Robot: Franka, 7 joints.
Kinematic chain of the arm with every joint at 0, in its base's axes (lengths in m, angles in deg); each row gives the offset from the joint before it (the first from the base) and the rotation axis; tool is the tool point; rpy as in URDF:
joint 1: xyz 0 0 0.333 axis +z
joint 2: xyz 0 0 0 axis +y
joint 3: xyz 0 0 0.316 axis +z
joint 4: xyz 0.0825 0 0 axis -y
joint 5: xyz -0.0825 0 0.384 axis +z
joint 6: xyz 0 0 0 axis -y
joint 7: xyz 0.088 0 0 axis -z
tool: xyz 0 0 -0.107 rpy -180 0 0
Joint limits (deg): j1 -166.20..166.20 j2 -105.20..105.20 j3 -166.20..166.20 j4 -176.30..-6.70 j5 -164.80..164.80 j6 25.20..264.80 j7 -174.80..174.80
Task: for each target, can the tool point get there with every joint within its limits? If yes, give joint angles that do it. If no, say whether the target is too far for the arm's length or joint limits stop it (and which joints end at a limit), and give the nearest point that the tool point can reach.
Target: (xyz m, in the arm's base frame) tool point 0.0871 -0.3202 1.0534
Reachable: yes | joints -38.00 1.82 -52.88 -28.49 42.18 88.22 -86.70
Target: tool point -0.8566 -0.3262 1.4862
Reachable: no: too far | nearest point -0.4989 -0.1900 1.0046 | short by 0.615 m
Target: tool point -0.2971 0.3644 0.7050
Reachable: yes | joints 135.18 -12.58 -17.50 -101.74 68.35 77.45 -63.44
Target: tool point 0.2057 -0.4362 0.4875
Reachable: yes | joints 25.72 -19.21 -72.96 -138.51 -135.95 51.55 -76.68
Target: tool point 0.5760 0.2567 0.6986
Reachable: yes | joints -140.07 -64.41 110.39 -29.41 -115.76 43.20 21.85
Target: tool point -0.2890 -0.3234 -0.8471
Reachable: no: too far | nearest point -0.2405 -0.2692 -0.3551 | short by 0.497 m
